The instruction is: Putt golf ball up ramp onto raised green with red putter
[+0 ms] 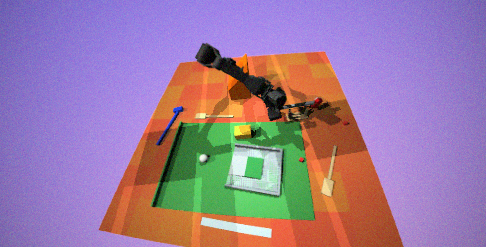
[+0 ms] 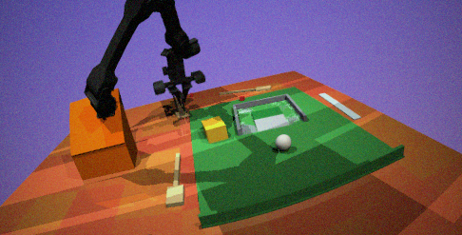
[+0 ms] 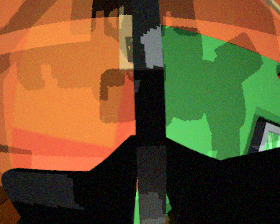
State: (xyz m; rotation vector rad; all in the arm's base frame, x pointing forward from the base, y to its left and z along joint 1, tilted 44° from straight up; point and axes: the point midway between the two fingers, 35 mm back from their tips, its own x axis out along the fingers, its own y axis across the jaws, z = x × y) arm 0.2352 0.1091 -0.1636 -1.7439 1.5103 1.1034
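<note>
My gripper tip is now 180 mm to the left of the yellow block, 90 mm short of it and 60 mm above it. Also, from my gripper tip: white golf ball 370 mm to the right, 250 mm ahead, 60 mm below; red putter 110 mm to the left, 30 mm behind, 20 mm above; wooden fence 130 mm to the left, 50 mm below, 20 mm behind.
</note>
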